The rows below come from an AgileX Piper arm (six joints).
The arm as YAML. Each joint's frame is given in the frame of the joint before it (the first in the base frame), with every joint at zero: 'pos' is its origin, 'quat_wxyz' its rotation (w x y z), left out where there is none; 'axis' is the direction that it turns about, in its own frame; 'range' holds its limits. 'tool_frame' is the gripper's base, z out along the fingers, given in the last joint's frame.
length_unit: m
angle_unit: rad
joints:
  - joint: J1
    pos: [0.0, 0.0, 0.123]
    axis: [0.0, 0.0, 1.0]
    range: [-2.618, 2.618]
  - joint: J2
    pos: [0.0, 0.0, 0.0]
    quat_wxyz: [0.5, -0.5, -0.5, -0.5]
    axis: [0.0, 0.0, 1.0]
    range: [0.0, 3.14]
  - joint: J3
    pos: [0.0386, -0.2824, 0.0]
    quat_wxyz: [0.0, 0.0, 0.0, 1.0]
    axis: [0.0, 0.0, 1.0]
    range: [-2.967, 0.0]
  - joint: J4
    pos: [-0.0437, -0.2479, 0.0]
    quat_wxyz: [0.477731, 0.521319, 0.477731, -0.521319]
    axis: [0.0, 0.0, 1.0]
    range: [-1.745, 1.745]
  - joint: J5
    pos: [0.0, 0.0, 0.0]
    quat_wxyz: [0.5, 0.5, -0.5, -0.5]
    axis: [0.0, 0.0, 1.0]
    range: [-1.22, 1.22]
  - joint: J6
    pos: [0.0, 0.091, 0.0]
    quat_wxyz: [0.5, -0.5, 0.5, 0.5]
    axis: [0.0, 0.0, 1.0]
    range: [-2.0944, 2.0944]
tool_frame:
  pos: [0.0, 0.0, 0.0]
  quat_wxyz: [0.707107, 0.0, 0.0, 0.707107]
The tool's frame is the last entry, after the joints.
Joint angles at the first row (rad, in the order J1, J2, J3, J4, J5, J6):
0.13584, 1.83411, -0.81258, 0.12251, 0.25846, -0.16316
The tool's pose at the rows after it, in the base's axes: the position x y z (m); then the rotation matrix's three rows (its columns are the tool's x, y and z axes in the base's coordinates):
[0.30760 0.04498 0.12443], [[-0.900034 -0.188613 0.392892], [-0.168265 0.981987 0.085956], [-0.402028 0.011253 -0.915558]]
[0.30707 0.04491 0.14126], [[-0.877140 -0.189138 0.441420], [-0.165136 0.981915 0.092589], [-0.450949 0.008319 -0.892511]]
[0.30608 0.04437 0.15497], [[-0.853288 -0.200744 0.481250], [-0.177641 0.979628 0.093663], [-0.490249 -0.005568 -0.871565]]
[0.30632 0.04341 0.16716], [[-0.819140 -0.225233 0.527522], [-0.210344 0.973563 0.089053], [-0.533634 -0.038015 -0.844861]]
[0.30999 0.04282 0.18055], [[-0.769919 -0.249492 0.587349], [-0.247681 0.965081 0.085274], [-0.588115 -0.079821 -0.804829]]
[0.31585 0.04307 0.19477], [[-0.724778 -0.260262 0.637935], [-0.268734 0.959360 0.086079], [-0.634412 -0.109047 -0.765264]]
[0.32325 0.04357 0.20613], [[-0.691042 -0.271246 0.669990], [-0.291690 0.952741 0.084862], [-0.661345 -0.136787 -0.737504]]
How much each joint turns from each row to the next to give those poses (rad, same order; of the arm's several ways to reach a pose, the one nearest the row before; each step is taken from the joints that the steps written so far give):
0.00001, -0.03894, -0.00001, 0.00000, 0.00612, 0.00001
0.00000, -0.05418, 0.00000, -0.00002, 0.00001, 0.00003
-0.00002, -0.04419, 0.00000, -0.01619, -0.00111, -0.00006
0.00001, -0.03623, -0.00125, -0.03770, -0.01593, -0.00098
-0.00002, -0.02847, -0.01174, -0.04548, -0.03141, -0.00005
0.00002, -0.01934, -0.02711, -0.02873, -0.01755, 0.00080
-0.00001, -0.00346, -0.03729, -0.02830, -0.00121, -0.00004

